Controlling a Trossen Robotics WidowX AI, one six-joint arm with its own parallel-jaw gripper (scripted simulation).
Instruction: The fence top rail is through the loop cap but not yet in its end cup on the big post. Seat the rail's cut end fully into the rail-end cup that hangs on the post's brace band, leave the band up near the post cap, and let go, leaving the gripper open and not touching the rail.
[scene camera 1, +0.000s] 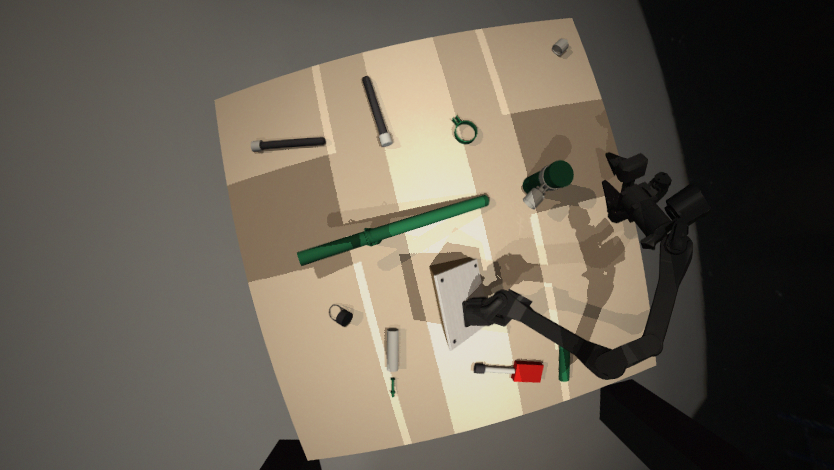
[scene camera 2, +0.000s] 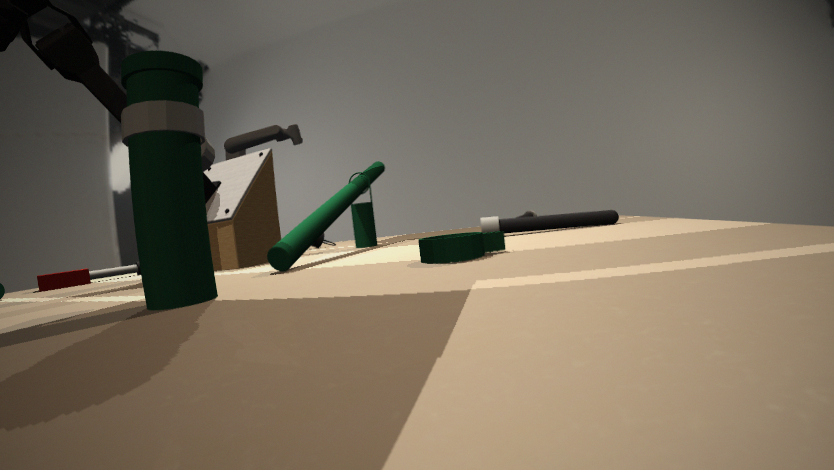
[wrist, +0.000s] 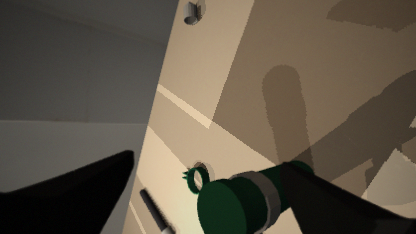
Scene:
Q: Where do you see a big green post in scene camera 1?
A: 559, 174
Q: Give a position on a short green line post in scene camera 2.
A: At 363, 218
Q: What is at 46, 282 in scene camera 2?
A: A red-handled tool.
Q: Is my gripper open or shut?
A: Open.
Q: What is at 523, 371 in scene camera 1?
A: A red-handled tool.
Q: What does my gripper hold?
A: Nothing.

